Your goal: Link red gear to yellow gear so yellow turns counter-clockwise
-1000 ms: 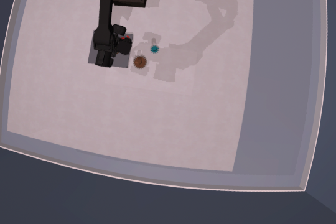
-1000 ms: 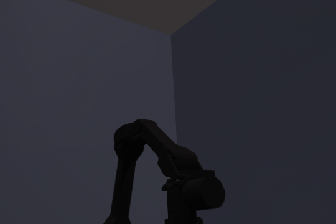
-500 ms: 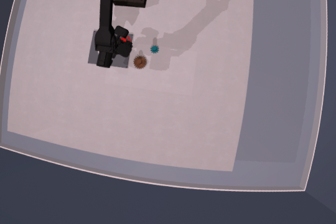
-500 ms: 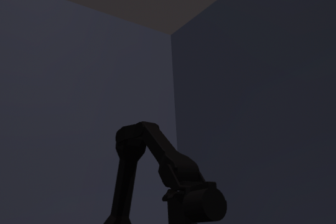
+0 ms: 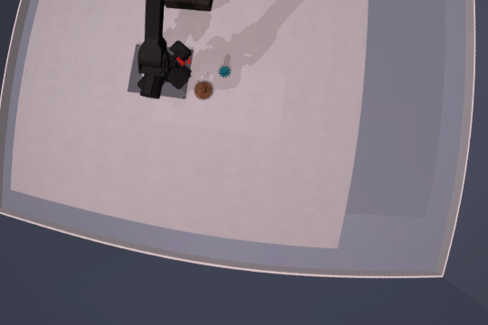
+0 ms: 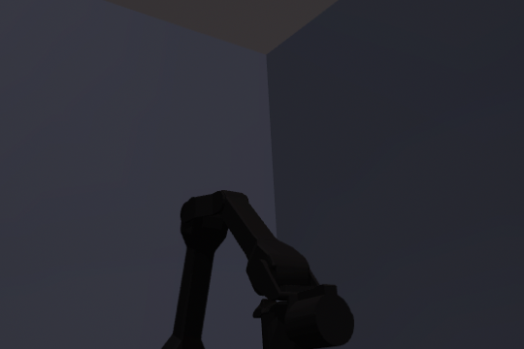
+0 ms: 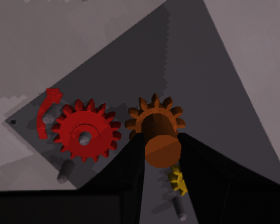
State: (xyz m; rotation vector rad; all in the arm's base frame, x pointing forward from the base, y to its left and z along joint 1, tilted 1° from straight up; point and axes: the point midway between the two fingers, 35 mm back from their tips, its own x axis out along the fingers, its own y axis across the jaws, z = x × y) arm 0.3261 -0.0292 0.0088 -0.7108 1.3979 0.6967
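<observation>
The teal gear lies 180 mm to the left of my gripper tip, 40 mm below it and 30 mm behind it. From my gripper tip the other things lie so: yellow gear (70 mm to the right, 40 mm below, 10 mm behind); then orange gear (10 mm below); then red arrow (60 mm behind, 50 mm to the left, 50 mm below).
</observation>
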